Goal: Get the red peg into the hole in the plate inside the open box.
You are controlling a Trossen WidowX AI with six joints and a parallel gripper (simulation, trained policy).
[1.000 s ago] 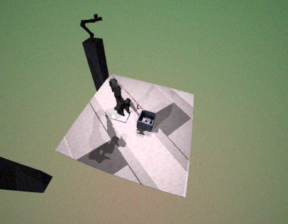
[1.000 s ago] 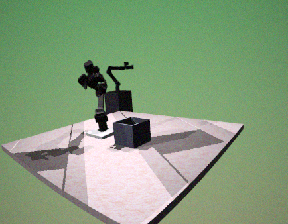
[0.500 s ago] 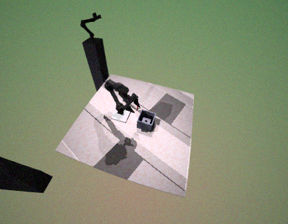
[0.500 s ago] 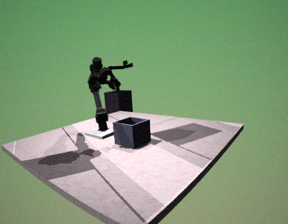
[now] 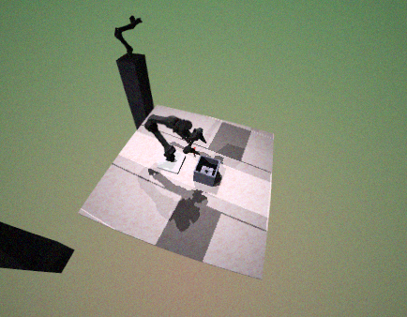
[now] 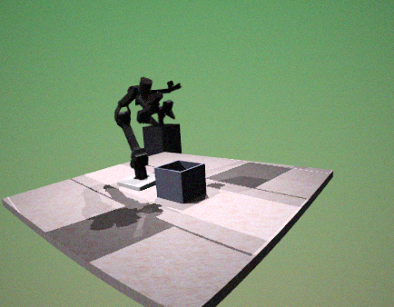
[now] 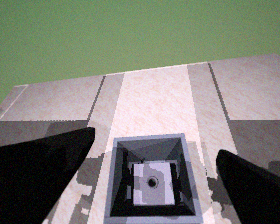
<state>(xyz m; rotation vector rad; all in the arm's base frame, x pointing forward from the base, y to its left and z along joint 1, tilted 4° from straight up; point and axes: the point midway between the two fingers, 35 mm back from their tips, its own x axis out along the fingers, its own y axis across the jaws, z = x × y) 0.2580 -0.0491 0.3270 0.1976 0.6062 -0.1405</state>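
The red peg lies 11 cm behind my gripper tip, 19 cm to the left of it and 29 cm below it. Also, from my gripper tip: plate (4 cm ahead, 2 cm to the left, 29 cm below).
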